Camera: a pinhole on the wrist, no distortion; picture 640 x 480 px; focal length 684.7 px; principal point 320.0 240.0 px. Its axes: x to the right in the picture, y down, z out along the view. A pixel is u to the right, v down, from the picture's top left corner.
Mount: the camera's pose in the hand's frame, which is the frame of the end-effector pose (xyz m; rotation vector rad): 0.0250 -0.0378 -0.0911 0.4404 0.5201 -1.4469
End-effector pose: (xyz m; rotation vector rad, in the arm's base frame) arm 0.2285 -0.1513 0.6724 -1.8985 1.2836 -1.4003
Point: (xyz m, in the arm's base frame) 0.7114 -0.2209 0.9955
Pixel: 413 448
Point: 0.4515 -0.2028 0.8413
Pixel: 319 458
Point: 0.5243 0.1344 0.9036
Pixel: outside the picture
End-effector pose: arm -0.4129 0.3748 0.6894 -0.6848 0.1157 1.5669
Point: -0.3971 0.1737 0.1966
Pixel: behind the camera
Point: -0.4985 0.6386 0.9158
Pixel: outside the picture
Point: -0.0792 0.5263 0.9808
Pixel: 550 150
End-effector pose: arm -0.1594 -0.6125 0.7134 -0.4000 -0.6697 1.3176
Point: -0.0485 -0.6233 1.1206
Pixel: 411 291
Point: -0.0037 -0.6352 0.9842
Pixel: 528 248
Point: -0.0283 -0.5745 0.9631
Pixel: 473 384
